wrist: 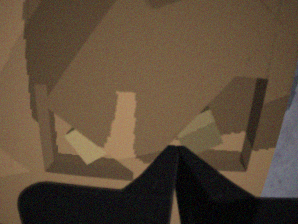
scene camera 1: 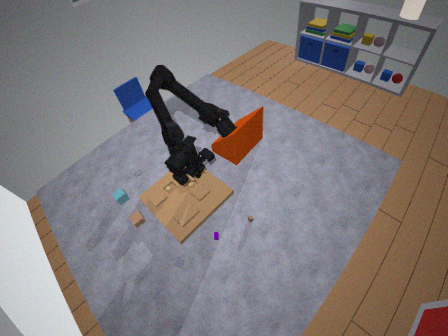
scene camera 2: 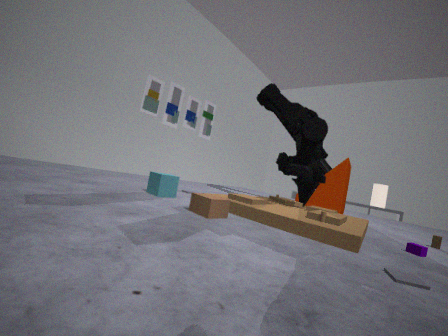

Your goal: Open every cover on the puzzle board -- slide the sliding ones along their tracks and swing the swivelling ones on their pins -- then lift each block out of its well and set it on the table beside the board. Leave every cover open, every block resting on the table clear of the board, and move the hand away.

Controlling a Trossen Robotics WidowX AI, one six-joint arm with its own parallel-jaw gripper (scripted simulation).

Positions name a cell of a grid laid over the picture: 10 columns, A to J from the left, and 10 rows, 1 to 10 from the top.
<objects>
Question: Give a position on a tan puzzle board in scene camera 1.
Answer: E6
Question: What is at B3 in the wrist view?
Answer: A tan puzzle board.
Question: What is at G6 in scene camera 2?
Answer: My gripper.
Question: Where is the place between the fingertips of my gripper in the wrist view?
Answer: At F7
</objects>
